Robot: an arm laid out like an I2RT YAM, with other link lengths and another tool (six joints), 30 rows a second.
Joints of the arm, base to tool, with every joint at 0 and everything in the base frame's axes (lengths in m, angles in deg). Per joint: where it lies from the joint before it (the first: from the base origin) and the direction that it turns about. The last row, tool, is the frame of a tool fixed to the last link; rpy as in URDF.
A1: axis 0 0 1 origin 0 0 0.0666
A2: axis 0 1 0 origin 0.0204 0.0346 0.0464
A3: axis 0 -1 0 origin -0.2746 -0.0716 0
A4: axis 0 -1 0 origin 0.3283 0.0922 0.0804
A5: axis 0 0 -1 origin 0.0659 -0.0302 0.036
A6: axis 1 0 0 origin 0.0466 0 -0.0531
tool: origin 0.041 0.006 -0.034 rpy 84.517 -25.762 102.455
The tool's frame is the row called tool.
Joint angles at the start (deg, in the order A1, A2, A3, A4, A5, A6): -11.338, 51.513, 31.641, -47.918, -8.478, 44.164
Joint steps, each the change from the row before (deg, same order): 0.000, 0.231, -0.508, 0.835, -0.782, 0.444; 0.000, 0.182, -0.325, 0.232, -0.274, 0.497; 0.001, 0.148, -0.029, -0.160, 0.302, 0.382; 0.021, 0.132, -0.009, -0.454, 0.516, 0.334; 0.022, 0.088, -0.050, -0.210, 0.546, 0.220; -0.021, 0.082, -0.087, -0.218, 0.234, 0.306; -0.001, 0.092, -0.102, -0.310, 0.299, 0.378; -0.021, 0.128, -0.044, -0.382, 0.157, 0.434; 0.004, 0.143, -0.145, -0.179, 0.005, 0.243
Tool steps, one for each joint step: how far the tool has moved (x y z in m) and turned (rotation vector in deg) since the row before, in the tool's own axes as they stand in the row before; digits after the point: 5 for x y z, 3 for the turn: -0.00086, -0.00096, 0.00304, 0.610, 0.348, 0.558; -0.00133, -0.00058, 0.00180, 0.235, -0.168, 0.599; -0.00073, 0.00022, 0.00051, -0.262, -0.411, 0.393; -0.00138, 0.00022, 0.00015, -0.374, -0.719, 0.341; -0.00110, 0.00046, 0.00043, -0.447, -0.495, 0.167; -0.00111, 0.00010, 0.00041, -0.187, -0.435, 0.350; -0.00142, 0.00002, 0.00043, -0.223, -0.565, 0.412; -0.00117, -0.00011, 0.00021, -0.102, -0.571, 0.517; -0.00137, -0.00031, 0.00074, 0.067, -0.446, 0.319
